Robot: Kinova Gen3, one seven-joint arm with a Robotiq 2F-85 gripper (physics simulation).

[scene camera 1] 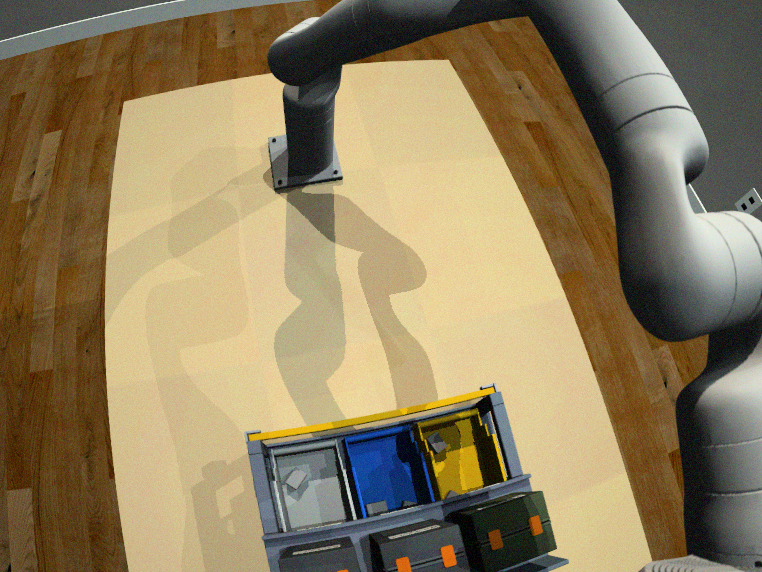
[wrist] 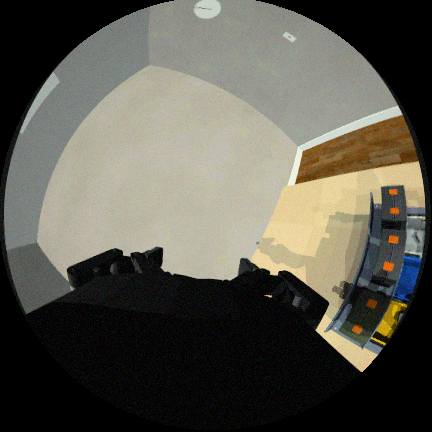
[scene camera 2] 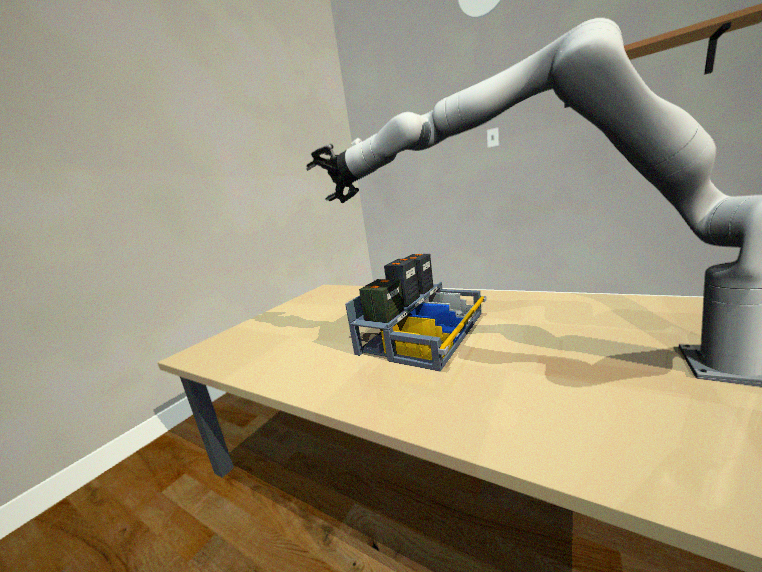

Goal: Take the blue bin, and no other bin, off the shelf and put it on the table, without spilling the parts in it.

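The blue bin sits in the middle of the lower level of a grey-blue shelf with a yellow front rail. Grey parts lie in the bin at its end nearest the dark cases, in scene camera 1. The grey bin and the yellow bin stand on either side of it. My gripper is open and empty, high above and beyond the case side of the shelf, far from the blue bin. It points toward the wall. In the wrist view the blue bin is partly hidden by the cases and cut off by the edge.
A grey bin and a yellow bin hold parts. Two dark grey cases and a dark green case stand on the upper shelf level. The shelf stands on the wooden table.
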